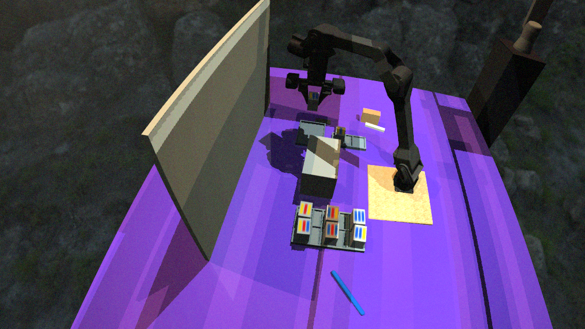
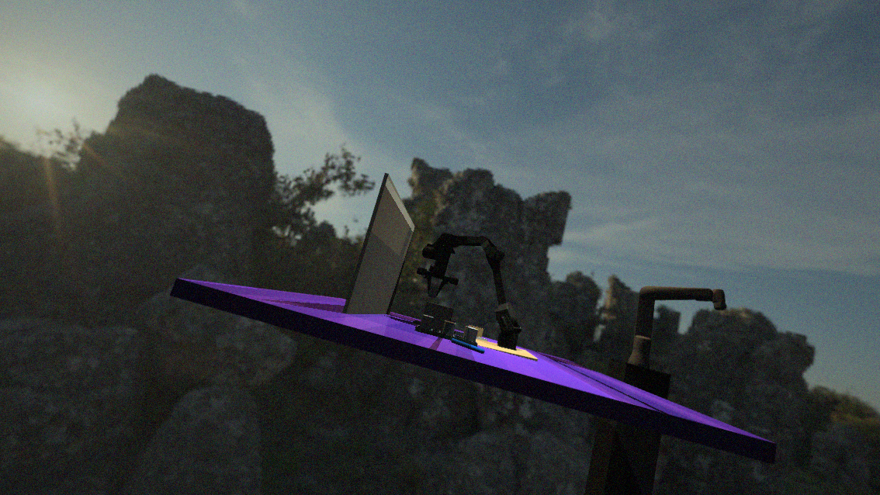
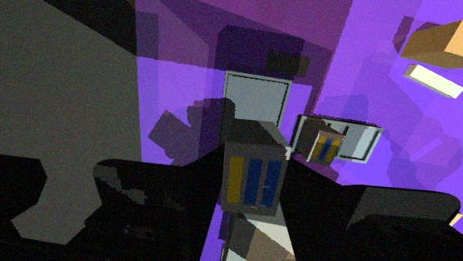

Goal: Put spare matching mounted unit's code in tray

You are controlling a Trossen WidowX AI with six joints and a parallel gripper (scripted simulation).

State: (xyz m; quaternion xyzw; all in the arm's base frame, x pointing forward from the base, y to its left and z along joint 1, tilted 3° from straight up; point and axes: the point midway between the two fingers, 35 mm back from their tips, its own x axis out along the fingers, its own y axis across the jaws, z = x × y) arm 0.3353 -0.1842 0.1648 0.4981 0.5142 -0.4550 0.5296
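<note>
The flat grey tray is 1 cm behind my gripper tip and 13 cm below it. Round my gripper tip: spare 2 cm above; then tall panel 19 cm ahead, 19 cm to the left, 9 cm above; then dark rack 15 cm behind, 1 cm to the left, 13 cm below.
</note>
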